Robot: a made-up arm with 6 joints. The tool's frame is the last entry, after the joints.
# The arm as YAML. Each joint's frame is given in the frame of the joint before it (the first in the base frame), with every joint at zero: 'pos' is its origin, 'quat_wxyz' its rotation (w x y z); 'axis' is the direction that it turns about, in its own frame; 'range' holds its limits. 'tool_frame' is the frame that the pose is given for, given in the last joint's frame.
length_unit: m
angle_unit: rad
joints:
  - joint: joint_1
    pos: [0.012, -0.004, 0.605]
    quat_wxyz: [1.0, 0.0, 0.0, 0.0]
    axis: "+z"
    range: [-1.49, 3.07]
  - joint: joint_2
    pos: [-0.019, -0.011, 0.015]
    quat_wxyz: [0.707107, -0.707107, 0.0, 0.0]
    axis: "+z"
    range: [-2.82, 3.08]
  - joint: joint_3
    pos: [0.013, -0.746, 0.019]
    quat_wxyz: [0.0, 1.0, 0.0, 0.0]
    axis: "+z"
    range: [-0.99, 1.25]
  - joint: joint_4
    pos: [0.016, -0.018, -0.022]
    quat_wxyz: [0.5, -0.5, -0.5, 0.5]
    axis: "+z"
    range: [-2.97, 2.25]
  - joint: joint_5
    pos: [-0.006, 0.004, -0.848]
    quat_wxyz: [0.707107, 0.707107, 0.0, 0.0]
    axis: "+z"
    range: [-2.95, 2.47]
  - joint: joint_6
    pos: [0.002, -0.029, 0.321]
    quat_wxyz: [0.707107, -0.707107, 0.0, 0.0]
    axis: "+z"
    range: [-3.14, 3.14]
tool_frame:
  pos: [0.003, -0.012, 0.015]
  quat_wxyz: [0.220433, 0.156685, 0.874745, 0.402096]
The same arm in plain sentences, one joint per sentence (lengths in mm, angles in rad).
The arm has six revolute joints in a row. What follows holds with every joint at zero, and every direction is one of the base frame's.
The first joint lies 12 mm along +x and 4 mm along -y and 605 mm along +z from the base frame's origin and rotates about +z, from -1.49 to 3.07 rad.
The second joint lies 19 mm along -x and 11 mm along -y and 15 mm along +z from the first joint and rotates about +y, from -2.82 to 3.08 rad.
The third joint lies 13 mm along +x and 19 mm along +y and 746 mm along +z from the second joint and rotates about -y, from -0.99 to 1.25 rad.
The fourth joint lies 16 mm along +x and 22 mm along +y and 18 mm along -z from the third joint and rotates about -x, from -2.97 to 2.25 rad.
The fifth joint lies 848 mm along +x and 4 mm along +y and 6 mm along -z from the fourth joint and rotates about -y, from -2.95 to 2.47 rad.
The sixth joint lies 29 mm along +x and 321 mm along -y and 2 mm along +z from the fifth joint and rotates about -x, from -3.14 to 3.14 rad.
The tool frame, which is the frame that the pose is given for, lies 15 mm along -x and 12 mm along -y and 3 mm along +z from the sixth joint; its axes are the base frame's turned by roll 0.1871, pitch 1.0231 and yaw 1.0488 rad (as in URDF: about the fixed x, then y, then z).

